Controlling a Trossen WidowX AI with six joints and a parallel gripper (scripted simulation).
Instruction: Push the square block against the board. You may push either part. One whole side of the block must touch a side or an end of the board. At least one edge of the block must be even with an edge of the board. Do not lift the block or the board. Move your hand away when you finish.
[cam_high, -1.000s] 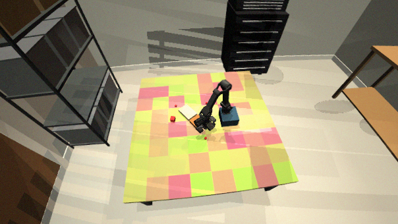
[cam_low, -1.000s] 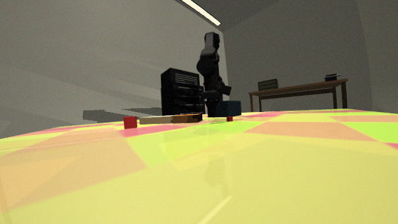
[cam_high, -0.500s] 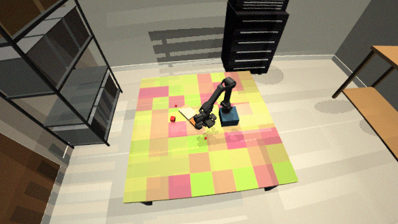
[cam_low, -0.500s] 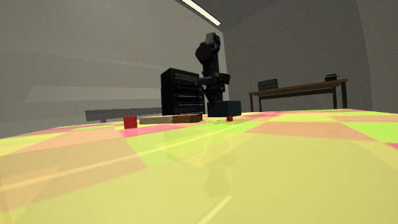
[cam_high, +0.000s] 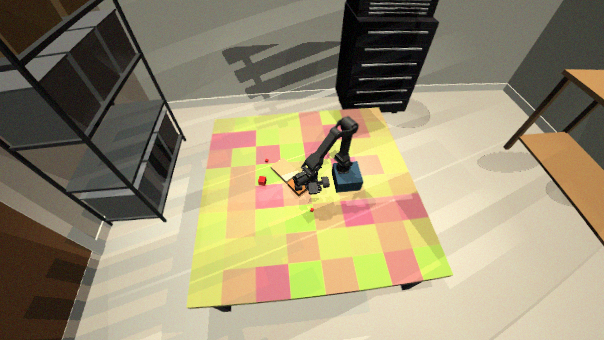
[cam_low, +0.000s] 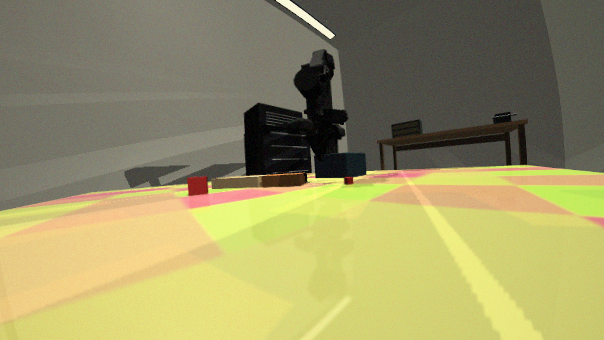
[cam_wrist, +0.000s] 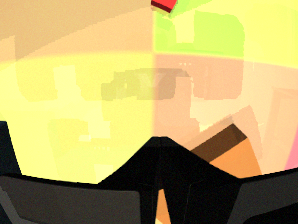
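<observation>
Right now my gripper tip is 8 cm to the left of the orange square block, 6 cm short of it and 5 cm above it. From my gripper tip the other things lie so: tan board 20 cm to the right, 14 cm ahead, 5 cm below; then red cube 28 cm ahead, 13 cm to the right, 4 cm below.
</observation>
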